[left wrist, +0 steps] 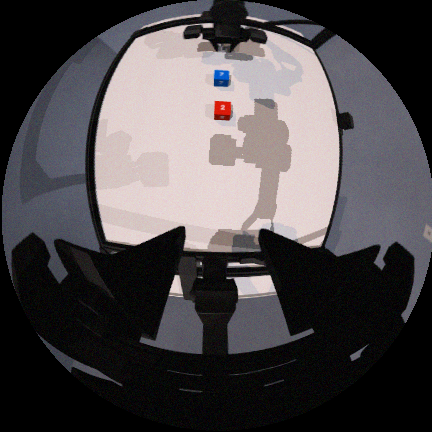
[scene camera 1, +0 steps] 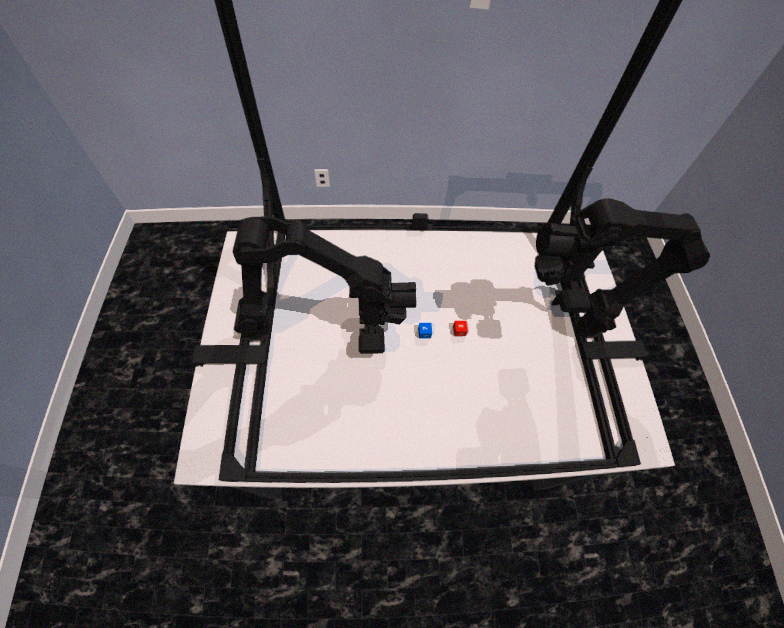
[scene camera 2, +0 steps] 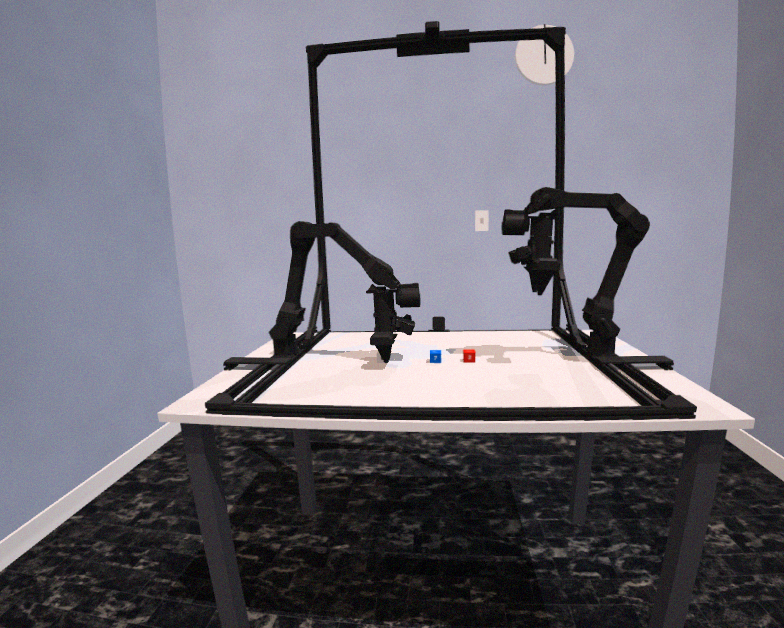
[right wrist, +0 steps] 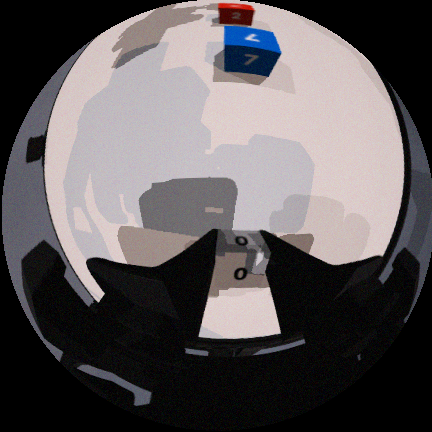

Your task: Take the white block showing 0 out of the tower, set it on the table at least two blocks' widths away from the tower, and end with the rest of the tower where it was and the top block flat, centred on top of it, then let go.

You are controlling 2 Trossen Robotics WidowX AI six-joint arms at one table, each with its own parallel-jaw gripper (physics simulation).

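Pixels of known places: left gripper, fingertip midpoint: [left wrist: 222,232] [scene camera 1: 550,293] [scene camera 2: 537,293]; right gripper, fingertip midpoint: [left wrist: 223,51] [scene camera 1: 372,332] [scene camera 2: 387,361] [right wrist: 238,234]; left arm's base at its link origin: [left wrist: 214,267] [scene camera 1: 588,327] [scene camera 2: 601,353]; right arm's base at its link origin: [scene camera 1: 255,329] [scene camera 2: 285,354] [right wrist: 220,348].
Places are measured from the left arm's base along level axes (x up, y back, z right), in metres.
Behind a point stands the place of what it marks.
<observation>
My right gripper [scene camera 1: 371,342] {z -0.001, x -0.019, y -0.608 m} [scene camera 2: 386,359] {z -0.001, x -0.019, y -0.608 m} [right wrist: 238,234] {z -0.001, x -0.019, y -0.608 m} is shut on the white block showing 0 [left wrist: 223,48] {z 0.000, x -0.004, y -0.603 m} [right wrist: 230,272] {z 0.005, x 0.009, y -0.620 m}, low over or at the table, to the left of the blue block in the scene views; whether the white block touches the table I cannot tell. The blue block [scene camera 1: 425,330] {z -0.010, x 0.009, y -0.469 m} [scene camera 2: 435,356] {z -0.019, x 0.001, y -0.468 m} [left wrist: 221,78] {z -0.001, x 0.009, y -0.454 m} [right wrist: 252,47], showing 7, lies flat on the table with nothing on it, several block widths from the white block. The red block [scene camera 1: 460,328] {z -0.005, x 0.010, y -0.375 m} [scene camera 2: 469,356] {z -0.013, x -0.002, y -0.372 m} [left wrist: 222,110] {z 0.004, x 0.010, y -0.364 m} [right wrist: 236,15], showing 2, lies flat, apart from the blue one. My left gripper [scene camera 1: 574,300] [scene camera 2: 538,292] {z 0.001, x 0.171, y -0.188 m} [left wrist: 222,232] {z 0.001, x 0.171, y -0.188 m} is open, empty and high.
The white table [scene camera 1: 418,418] {z -0.234, x -0.019, y -0.498 m} [scene camera 2: 458,390] {z -0.223, x -0.019, y -0.414 m} carries a black frame, whose front bar [scene camera 1: 418,475] {z -0.369, x -0.005, y -0.507 m} [scene camera 2: 451,412] {z -0.380, x -0.002, y -0.435 m} runs along the near edge. Uprights stand at the back left and back right. Shadows of both arms fall around the blocks.
</observation>
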